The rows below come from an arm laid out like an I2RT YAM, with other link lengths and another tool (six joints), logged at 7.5 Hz.
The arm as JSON. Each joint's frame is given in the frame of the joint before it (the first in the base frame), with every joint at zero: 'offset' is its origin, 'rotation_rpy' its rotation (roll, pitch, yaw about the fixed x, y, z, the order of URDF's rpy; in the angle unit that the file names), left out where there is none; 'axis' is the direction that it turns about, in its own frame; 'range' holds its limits. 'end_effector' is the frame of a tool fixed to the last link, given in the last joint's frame.
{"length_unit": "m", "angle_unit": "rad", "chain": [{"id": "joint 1", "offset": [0.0, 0.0, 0.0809], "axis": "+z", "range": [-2.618, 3.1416]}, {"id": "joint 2", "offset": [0.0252, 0.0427, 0.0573], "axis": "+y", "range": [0.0, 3.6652]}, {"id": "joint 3", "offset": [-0.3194, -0.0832, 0.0], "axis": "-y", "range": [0.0, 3.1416]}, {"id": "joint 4", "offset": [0.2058, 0.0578, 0.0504], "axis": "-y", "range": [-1.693, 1.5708]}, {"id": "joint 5", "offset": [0.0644, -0.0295, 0.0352], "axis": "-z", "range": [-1.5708, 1.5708]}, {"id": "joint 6", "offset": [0.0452, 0.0, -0.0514], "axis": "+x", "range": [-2.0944, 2.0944]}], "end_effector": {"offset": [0.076, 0.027, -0.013], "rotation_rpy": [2.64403, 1.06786, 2.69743]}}
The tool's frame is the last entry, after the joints.
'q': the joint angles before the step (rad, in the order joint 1, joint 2, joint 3, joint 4, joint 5, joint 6). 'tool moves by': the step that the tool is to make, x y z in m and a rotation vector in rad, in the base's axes. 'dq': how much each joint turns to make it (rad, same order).
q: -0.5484, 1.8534, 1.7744, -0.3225, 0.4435, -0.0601
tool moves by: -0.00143, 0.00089, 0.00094, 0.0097, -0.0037, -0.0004
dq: -0.0015, -0.0034, 0.0035, -0.0131, -0.0050, 0.0099
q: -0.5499, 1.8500, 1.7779, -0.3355, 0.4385, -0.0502
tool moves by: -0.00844, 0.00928, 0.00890, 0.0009, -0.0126, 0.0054
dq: 0.0069, -0.0401, -0.0191, -0.0141, -0.0015, 0.0081
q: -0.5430, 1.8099, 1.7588, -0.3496, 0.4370, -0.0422
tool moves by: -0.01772, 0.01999, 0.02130, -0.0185, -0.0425, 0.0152
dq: 0.0179, -0.0912, -0.0496, 0.0015, 0.0004, 0.0070
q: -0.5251, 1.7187, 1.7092, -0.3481, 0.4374, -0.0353
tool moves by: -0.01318, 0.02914, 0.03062, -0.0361, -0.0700, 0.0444
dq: 0.0446, -0.0950, -0.0237, 0.0065, -0.0005, 0.0023
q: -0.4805, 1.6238, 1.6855, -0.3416, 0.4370, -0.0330
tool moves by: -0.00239, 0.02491, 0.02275, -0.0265, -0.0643, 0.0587
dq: 0.0493, -0.0527, -0.0004, 0.0161, -0.0103, 0.0023
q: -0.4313, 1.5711, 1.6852, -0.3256, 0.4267, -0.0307
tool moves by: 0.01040, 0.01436, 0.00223, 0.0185, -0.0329, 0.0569
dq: 0.0336, 0.0019, 0.0000, 0.0138, -0.0289, 0.0271
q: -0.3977, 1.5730, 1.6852, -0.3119, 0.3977, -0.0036
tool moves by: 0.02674, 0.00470, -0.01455, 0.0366, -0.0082, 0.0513
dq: 0.0237, 0.0584, 0.0016, 0.0385, -0.0347, 0.0328
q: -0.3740, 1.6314, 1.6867, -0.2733, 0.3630, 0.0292
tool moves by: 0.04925, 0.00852, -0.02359, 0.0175, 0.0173, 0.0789
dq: 0.0465, 0.1240, 0.0526, 0.0481, -0.0339, 0.0030
